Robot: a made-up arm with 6 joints.
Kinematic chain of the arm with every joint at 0, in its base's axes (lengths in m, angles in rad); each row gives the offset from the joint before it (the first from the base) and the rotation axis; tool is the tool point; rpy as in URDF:
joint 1: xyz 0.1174 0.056 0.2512 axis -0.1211 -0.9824 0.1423
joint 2: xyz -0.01 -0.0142 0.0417 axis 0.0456 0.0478 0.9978
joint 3: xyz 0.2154 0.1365 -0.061 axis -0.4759 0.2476 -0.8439
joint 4: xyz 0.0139 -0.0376 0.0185 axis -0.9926 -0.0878 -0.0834
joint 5: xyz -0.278 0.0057 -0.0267 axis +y
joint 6: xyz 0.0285 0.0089 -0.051 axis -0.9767 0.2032 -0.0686
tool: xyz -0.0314 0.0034 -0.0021 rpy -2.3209 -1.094 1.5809
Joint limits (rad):
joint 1: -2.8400..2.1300
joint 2: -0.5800..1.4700
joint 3: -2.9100..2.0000
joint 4: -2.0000..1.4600
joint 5: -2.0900..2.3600
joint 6: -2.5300..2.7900
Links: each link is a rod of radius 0.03 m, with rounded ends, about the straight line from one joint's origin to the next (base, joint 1, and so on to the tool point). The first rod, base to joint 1, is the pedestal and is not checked.
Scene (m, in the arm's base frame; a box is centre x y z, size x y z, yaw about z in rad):
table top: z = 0
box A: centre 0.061 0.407 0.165 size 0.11 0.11 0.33 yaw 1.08
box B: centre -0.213 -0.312 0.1 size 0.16 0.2 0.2 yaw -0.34
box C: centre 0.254 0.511 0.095 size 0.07 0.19 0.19 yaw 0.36
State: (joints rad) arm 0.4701 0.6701 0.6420 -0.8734 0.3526 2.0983
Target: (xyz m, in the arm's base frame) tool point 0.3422 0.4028 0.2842
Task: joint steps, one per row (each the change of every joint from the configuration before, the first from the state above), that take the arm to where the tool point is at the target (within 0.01 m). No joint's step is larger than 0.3 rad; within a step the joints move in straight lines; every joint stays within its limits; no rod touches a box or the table.
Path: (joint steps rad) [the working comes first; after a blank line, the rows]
Joints at the target: 0.4288 -0.3297 1.4333 -0.9713 0.3475 2.1081
Straight joint move there: touches box A.

1: 0.0244 -0.2283 -0.1417 0.2583 -0.0847 0.1100
2: 0.0245 -0.2283 -0.1418 0.2584 -0.0847 0.1100
3: 0.0244 -0.2283 -0.1417 0.2583 -0.0848 0.1100
4: 0.0245 -0.2283 -0.1417 0.2583 -0.0847 0.1099
5: -0.0618 -0.0359 0.2703 -0.1372 0.0813 0.0240
6: -0.0618 -0.0360 0.2703 -0.1373 0.0813 0.0239
7: -0.0617 -0.0359 0.2703 -0.1372 0.0813 0.0239
8: -0.0618 -0.0360 0.2703 -0.1373 0.0813 0.0240
9: -0.0617 -0.0360 0.2703 -0.1372 0.0812 0.0239
10: -0.0618 -0.0359 0.2703 -0.1373 0.0813 0.0239
11: 0.1158 0.0645 -0.1318 -0.1539 -0.0769 -0.2868
12: 0.1157 0.0646 -0.1318 -0.1538 -0.0770 -0.2869

